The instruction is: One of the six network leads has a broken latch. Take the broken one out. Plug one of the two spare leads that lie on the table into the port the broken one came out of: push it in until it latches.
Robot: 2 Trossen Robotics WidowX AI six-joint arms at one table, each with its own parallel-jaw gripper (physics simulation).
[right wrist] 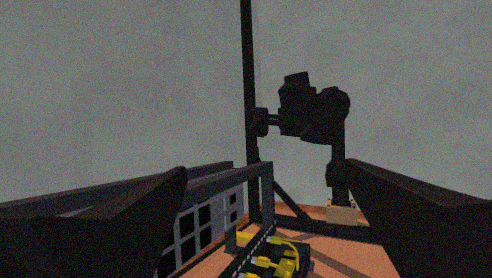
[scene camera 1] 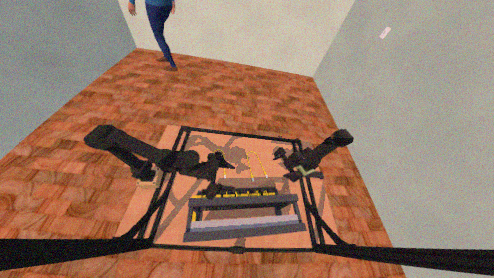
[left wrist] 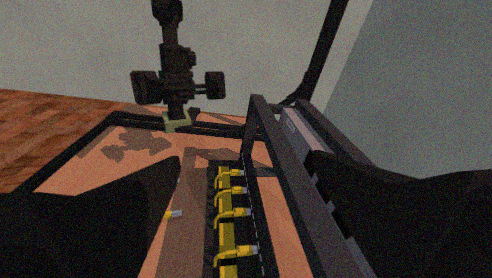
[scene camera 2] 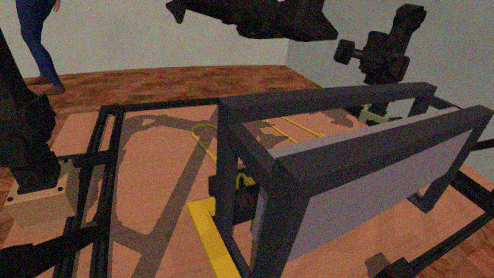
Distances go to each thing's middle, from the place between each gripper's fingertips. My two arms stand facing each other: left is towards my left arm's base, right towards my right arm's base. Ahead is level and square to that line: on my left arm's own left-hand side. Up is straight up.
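My left gripper, as I see it, is 170 mm past the grey unit (scene camera 2: 333, 213), 50 mm to the left of it and 150 mm above it. As for my right hand, the unit is 220 mm behind it, 170 mm to the left of it and 120 mm below it.
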